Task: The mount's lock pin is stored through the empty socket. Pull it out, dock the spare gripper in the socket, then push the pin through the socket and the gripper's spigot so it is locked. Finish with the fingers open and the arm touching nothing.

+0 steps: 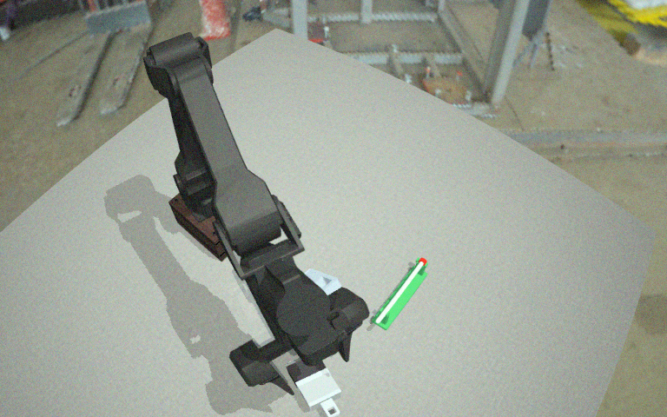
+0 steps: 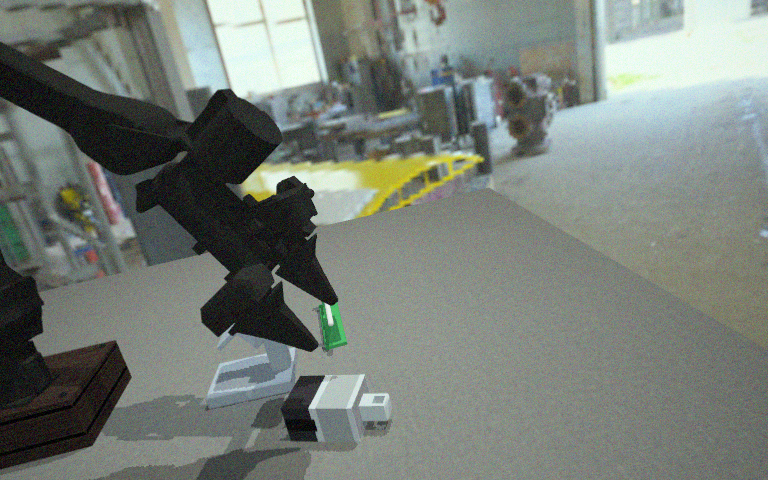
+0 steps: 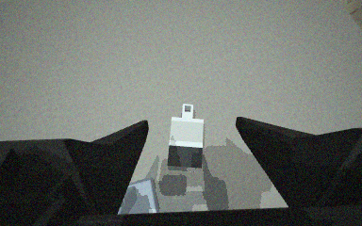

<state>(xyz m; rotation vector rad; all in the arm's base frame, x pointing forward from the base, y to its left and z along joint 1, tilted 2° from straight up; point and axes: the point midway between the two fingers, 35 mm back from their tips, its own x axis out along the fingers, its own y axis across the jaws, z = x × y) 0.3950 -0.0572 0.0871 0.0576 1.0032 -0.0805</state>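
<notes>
Now: gripper tip 11 cm above the spare gripper and 1 cm past it. Round my gripper tip: socket (13 cm behind, 11 cm to the left, 8 cm below); then green strip (23 cm to the left, 10 cm below, 5 cm behind).
</notes>
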